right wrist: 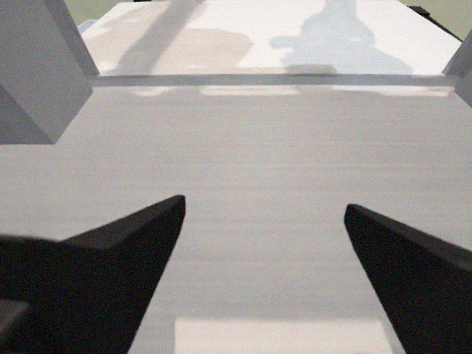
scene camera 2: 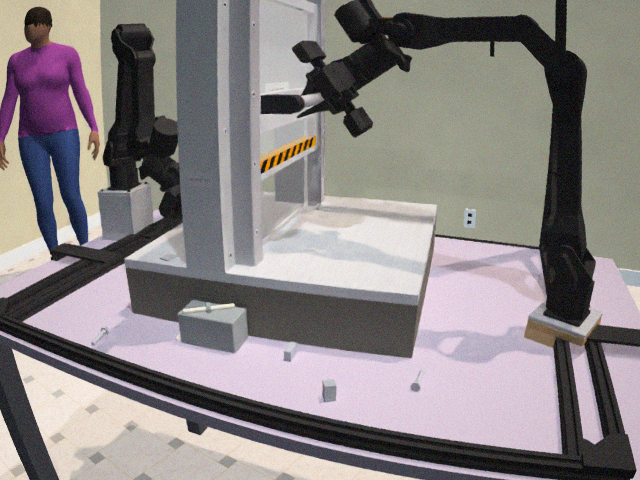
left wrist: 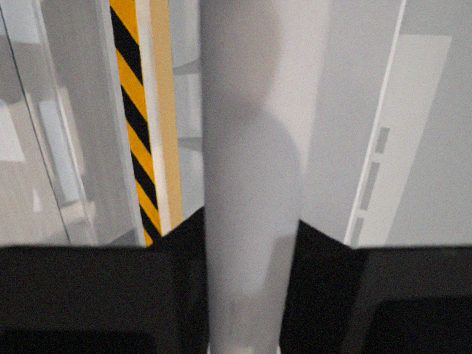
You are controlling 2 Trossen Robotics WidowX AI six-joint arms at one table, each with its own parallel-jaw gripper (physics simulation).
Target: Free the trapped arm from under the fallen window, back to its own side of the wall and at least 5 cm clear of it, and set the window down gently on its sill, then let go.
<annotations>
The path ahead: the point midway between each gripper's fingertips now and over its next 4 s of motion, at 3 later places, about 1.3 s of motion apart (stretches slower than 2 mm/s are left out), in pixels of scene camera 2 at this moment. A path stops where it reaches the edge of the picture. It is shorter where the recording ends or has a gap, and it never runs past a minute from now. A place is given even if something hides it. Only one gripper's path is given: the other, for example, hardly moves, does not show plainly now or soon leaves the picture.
The left gripper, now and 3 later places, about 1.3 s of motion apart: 295, 113; 296, 129; 297, 133; 297, 142
</annotations>
